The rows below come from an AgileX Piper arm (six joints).
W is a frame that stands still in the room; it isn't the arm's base.
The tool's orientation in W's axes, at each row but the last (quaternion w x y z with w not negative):
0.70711, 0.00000, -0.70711, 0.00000
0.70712, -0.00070, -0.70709, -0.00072
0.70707, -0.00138, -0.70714, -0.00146
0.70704, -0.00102, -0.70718, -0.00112
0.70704, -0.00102, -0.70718, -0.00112
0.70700, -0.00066, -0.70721, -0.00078
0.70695, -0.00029, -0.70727, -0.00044
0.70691, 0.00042, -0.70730, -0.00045
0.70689, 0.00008, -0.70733, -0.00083
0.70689, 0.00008, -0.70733, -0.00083
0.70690, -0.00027, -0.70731, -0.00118
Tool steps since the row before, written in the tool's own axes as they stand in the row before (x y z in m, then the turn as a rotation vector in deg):
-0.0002, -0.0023, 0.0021, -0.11, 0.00, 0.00
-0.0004, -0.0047, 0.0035, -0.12, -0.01, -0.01
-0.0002, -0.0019, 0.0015, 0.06, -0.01, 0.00
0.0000, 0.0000, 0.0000, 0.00, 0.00, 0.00
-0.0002, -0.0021, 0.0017, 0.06, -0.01, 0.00
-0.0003, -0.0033, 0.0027, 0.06, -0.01, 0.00
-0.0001, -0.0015, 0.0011, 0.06, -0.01, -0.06
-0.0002, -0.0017, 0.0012, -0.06, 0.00, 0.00
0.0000, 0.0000, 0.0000, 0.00, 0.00, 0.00
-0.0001, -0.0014, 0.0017, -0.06, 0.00, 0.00
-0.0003, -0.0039, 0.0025, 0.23, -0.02, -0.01
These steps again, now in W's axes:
-0.0021, -0.0023, -0.0002, 0.00, 0.00, -0.11
-0.0035, -0.0047, -0.0004, 0.01, -0.01, -0.12
-0.0015, -0.0019, -0.0002, 0.00, -0.01, 0.06
0.0000, 0.0000, 0.0000, 0.00, 0.00, 0.00
-0.0017, -0.0021, -0.0002, 0.00, -0.01, 0.06
-0.0027, -0.0033, -0.0003, 0.00, -0.01, 0.06
-0.0011, -0.0015, -0.0001, 0.06, -0.01, 0.06
-0.0012, -0.0017, -0.0002, 0.00, 0.00, -0.06
0.0000, 0.0000, 0.0000, 0.00, 0.00, 0.00
-0.0017, -0.0014, -0.0001, 0.00, 0.00, -0.06
-0.0025, -0.0039, -0.0003, 0.01, -0.02, 0.23

